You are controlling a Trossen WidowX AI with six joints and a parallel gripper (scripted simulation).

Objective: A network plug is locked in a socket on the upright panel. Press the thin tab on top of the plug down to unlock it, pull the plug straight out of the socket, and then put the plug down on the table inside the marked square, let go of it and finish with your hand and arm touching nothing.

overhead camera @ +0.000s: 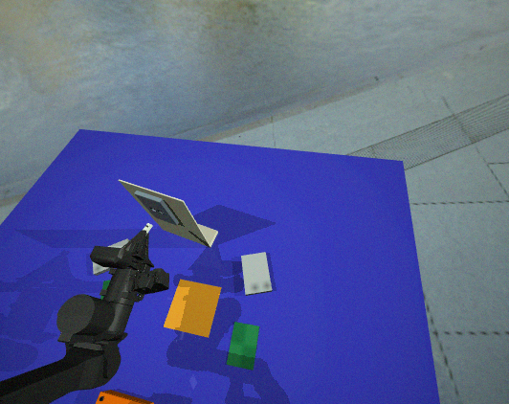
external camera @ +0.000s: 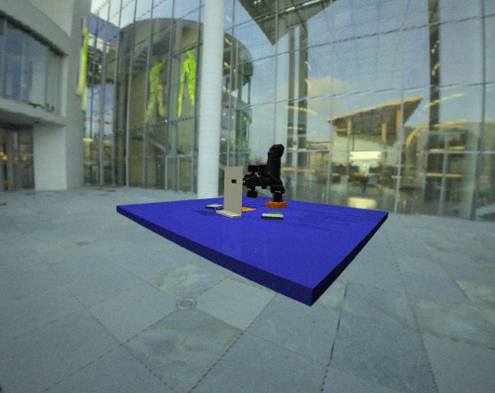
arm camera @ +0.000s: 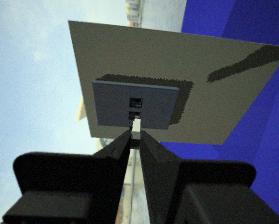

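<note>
The orange marked square is 180 mm below my gripper tip, 110 mm to the right of it and 110 mm behind it. Also, from my gripper tip: network plug (10 mm ahead); then beige upright panel (70 mm ahead, 60 mm below, 10 mm to the right).
</note>
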